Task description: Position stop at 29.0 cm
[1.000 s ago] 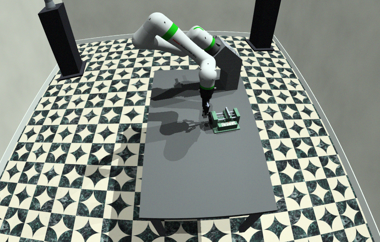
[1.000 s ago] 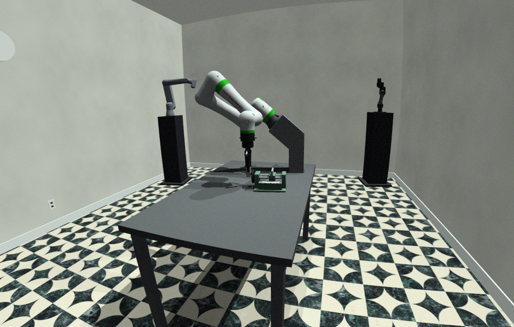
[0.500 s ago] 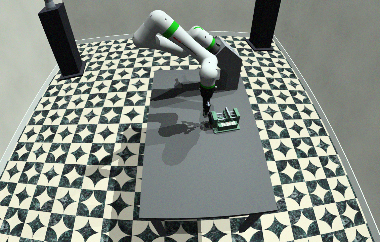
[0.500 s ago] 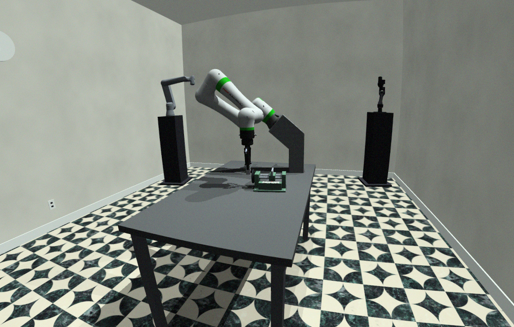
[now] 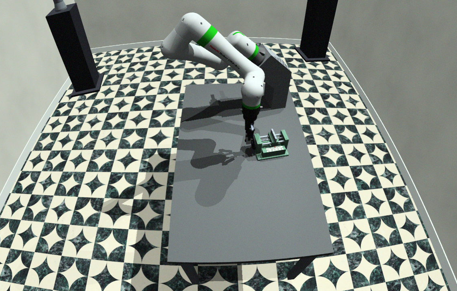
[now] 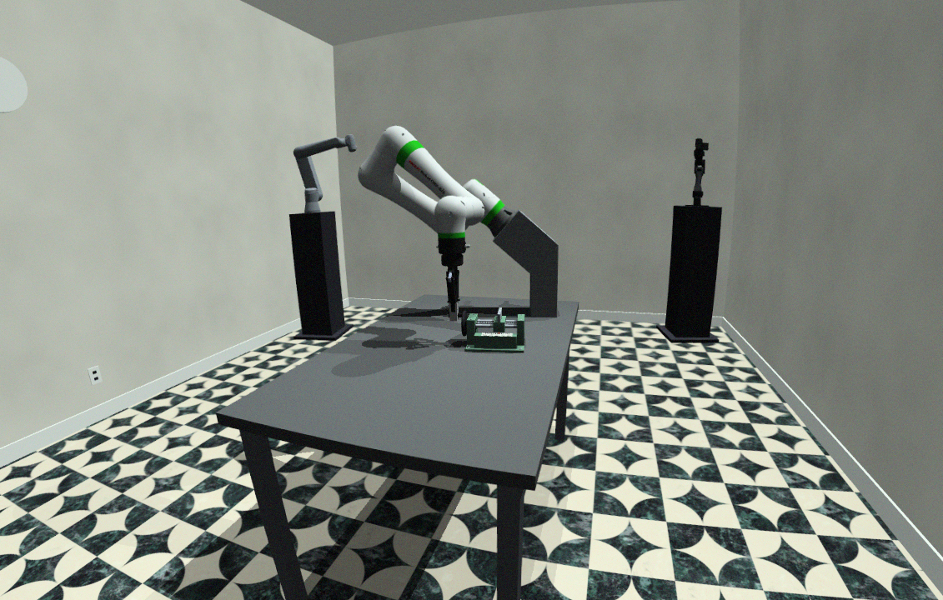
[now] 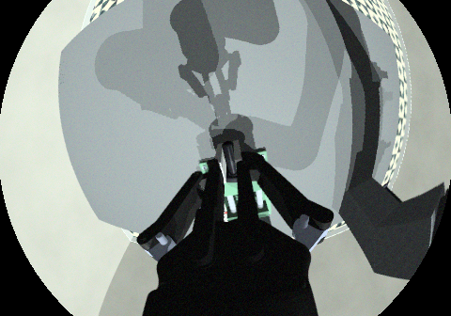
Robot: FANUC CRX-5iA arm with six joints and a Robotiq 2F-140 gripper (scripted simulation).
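Right now the black handwheel is 2 cm to the left of my hand and 2 cm below it. Round my hand: green stop fixture: 1 cm ahead, 16 cm to the left, 3 cm below.
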